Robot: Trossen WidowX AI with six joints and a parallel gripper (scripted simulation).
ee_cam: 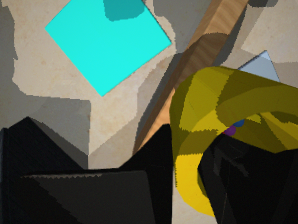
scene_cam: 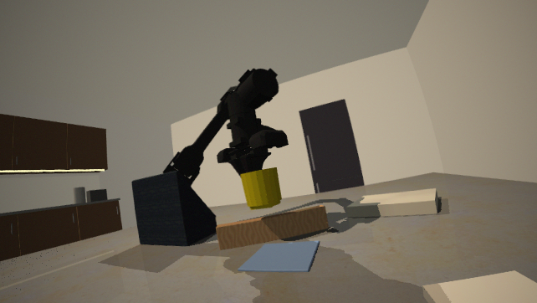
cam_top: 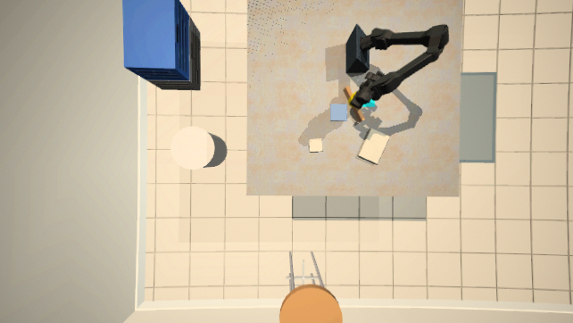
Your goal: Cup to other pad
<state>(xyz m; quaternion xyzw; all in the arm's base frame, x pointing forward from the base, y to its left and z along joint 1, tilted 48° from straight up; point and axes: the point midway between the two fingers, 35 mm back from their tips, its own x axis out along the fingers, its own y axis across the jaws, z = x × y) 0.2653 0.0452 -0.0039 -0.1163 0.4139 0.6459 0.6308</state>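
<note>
The cyan pad is 11 cm below my gripper tip, 9 cm to the left of it and 3 cm behind it. From my gripper tip the other things lie so: yellow cup: 2 cm ahead, 1 cm to the right; light blue pad: 11 cm below, 8 cm ahead, 7 cm to the right; wooden bar: 9 cm below, 2 cm ahead, 1 cm to the left.
</note>
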